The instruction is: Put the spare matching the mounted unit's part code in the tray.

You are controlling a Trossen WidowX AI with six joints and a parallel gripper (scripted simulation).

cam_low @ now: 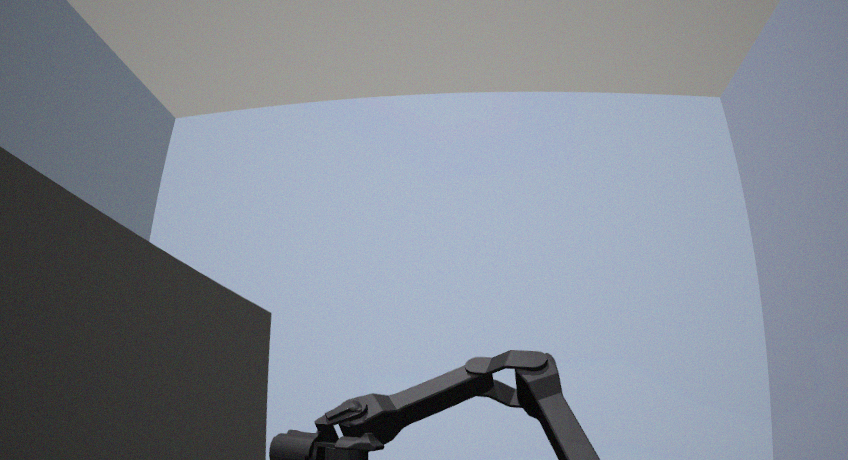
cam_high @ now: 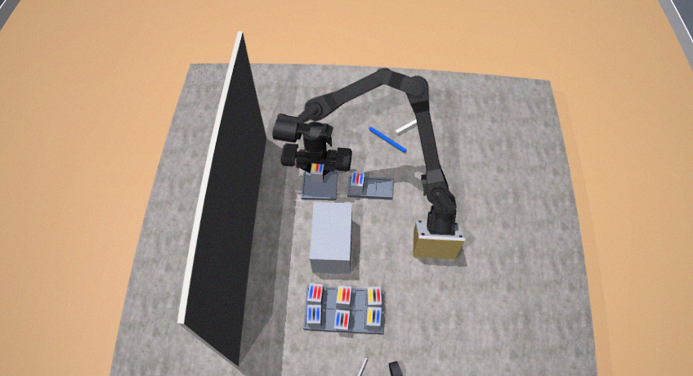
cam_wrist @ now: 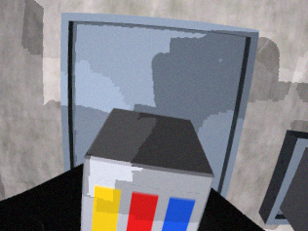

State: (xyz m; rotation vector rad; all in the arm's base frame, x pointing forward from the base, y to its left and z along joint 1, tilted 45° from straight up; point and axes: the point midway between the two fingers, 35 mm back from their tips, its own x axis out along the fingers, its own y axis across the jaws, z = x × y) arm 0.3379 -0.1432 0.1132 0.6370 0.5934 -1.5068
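Right now the grey tray is 40 mm below my gripper tip. Also, from my gripper tip: blue marker pen (190 mm behind, 160 mm to the right, 40 mm below); then small grey rack (150 mm behind, 20 mm to the left, 30 mm below); then grey mounted unit (60 mm behind, 210 mm to the left, 10 mm above).
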